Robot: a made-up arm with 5 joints. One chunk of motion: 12 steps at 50 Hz.
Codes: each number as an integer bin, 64 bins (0 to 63) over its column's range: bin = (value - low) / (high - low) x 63, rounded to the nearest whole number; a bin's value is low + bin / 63 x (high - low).
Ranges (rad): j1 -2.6..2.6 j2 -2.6..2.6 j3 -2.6..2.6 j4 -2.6..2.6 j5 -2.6..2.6
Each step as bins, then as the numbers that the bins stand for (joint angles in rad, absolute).
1 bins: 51 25 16 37 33
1 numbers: 1.6095 -0.5365 -1.2794 0.4540 0.1238
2 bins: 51 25 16 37 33
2 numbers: 1.6095 -0.5365 -1.2794 0.4540 0.1238
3 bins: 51 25 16 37 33
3 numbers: 1.6095 -0.5365 -1.2794 0.4540 0.1238
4 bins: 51 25 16 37 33
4 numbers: 1.6095 -0.5365 -1.2794 0.4540 0.1238
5 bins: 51 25 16 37 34
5 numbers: 1.6095 -0.5365 -1.2794 0.4540 0.2063
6 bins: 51 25 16 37 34
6 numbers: 1.6095 -0.5365 -1.2794 0.4540 0.2063
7 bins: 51 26 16 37 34
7 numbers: 1.6095 -0.4540 -1.2794 0.4540 0.2063
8 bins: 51 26 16 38 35
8 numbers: 1.6095 -0.4540 -1.2794 0.5365 0.2889
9 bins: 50 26 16 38 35
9 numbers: 1.5270 -0.4540 -1.2794 0.5365 0.2889
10 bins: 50 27 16 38 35
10 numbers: 1.5270 -0.3714 -1.2794 0.5365 0.2889
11 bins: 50 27 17 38 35
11 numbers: 1.5270 -0.3714 -1.1968 0.5365 0.2889
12 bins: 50 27 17 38 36
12 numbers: 1.5270 -0.3714 -1.1968 0.5365 0.3714
